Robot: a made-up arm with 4 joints. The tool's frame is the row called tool.
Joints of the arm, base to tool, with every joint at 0 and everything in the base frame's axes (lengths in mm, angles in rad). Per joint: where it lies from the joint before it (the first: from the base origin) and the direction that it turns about. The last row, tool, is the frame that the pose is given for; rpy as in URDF.
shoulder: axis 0 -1 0 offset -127 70.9 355.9
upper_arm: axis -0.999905 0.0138 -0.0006 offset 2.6 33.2 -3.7
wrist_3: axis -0.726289 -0.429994 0.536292 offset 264 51 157.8
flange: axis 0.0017 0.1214 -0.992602 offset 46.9 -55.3 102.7
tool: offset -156.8 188.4 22.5 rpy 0 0 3.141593
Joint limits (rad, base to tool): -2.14..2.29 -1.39..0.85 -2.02..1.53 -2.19..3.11
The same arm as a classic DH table. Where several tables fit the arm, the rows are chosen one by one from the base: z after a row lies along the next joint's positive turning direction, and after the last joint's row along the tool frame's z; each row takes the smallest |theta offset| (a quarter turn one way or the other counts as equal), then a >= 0, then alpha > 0; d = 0 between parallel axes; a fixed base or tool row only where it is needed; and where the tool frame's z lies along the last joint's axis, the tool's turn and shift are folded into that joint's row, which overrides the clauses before.
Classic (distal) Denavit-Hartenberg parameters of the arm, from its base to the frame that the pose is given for. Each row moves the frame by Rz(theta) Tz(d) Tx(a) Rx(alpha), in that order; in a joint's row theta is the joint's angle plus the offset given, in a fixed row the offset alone. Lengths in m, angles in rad.
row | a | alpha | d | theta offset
base (fixed) | -0.127 | 1.5708 | 0.3559 | 0
shoulder | 0.0037 | 1.5846 | -0.1041 | -1.5702
upper_arm | -0.1422 | -0.767 | -0.3565 | 0.8841
wrist_3 | 0.059 | 2.1966 | 0.0971 | 0.7216
flange | -0.1594 | 3.0199 | 1.4082 | -1.0943
tool (fixed) | 0 | 0 | 1.5447 | -3.1276
Joint limits (rad, base to tool): -2.14..2.29 -1.39..0.85 -2.02..1.53 -2.19..3.11

